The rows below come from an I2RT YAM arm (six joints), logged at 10 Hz.
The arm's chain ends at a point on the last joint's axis. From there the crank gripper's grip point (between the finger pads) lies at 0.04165 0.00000 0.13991 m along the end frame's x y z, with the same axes.
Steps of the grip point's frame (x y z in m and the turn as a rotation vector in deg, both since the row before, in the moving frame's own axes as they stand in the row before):
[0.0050, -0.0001, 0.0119, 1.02, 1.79, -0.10]
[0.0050, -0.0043, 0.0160, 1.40, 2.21, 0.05]
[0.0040, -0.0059, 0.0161, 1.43, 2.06, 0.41]
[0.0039, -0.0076, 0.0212, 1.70, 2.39, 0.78]
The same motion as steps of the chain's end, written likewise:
[0.0007, 0.0025, 0.0133, 1.02, 1.79, -0.10]
[-0.0004, -0.0009, 0.0178, 1.40, 2.21, 0.05]
[-0.0010, -0.0027, 0.0177, 1.43, 2.06, 0.41]
[-0.0019, -0.0041, 0.0231, 1.70, 2.39, 0.78]

